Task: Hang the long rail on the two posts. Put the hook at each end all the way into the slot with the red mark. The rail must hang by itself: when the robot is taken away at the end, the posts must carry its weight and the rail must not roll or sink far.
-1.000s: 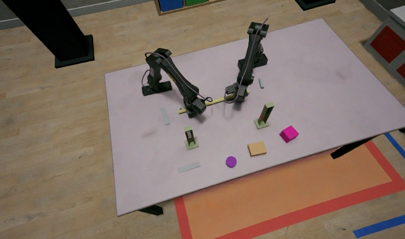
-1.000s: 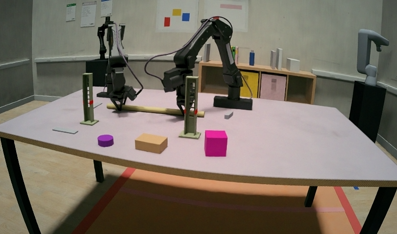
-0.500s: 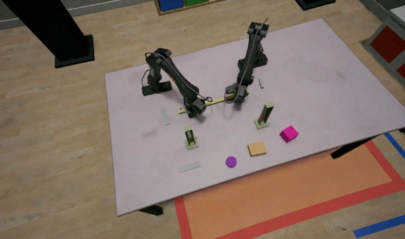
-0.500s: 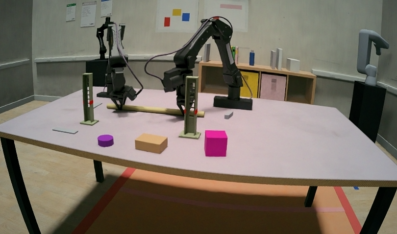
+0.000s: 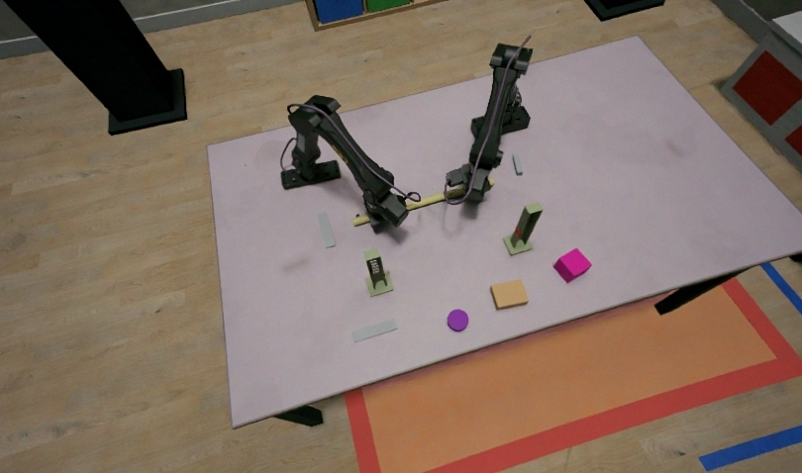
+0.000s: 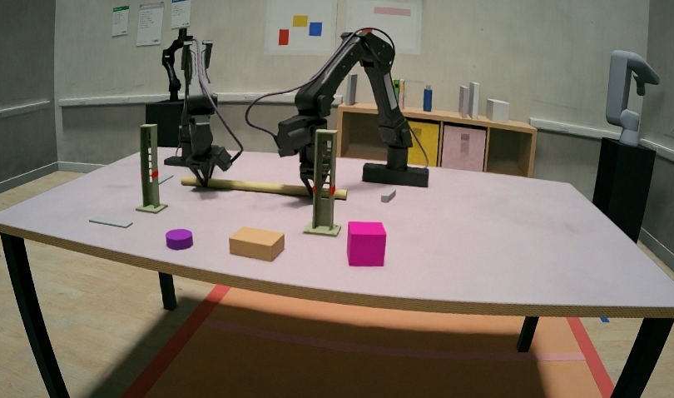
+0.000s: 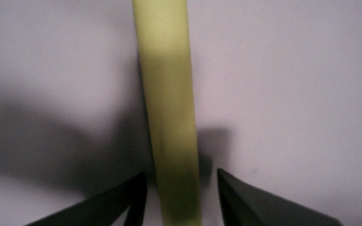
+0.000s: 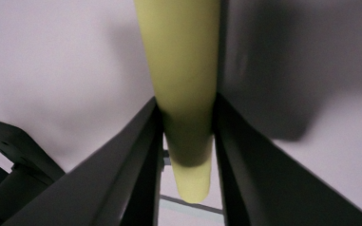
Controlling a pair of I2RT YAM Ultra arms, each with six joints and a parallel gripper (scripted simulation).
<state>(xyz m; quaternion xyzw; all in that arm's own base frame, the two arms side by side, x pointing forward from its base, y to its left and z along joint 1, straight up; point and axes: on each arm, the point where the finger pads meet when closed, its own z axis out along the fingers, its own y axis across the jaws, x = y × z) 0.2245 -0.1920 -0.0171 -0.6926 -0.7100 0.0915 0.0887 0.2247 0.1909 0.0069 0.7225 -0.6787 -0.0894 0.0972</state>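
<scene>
Now: the long yellow rail 20 mm behind my right hand, 160 mm to the left of it and 10 mm below it. Round my right hand: magenta cube: 350 mm ahead, 500 mm to the left, 20 mm above; then purple disc: 400 mm ahead, 130 mm to the left; then orange block: 380 mm ahead, 290 mm to the left.
</scene>
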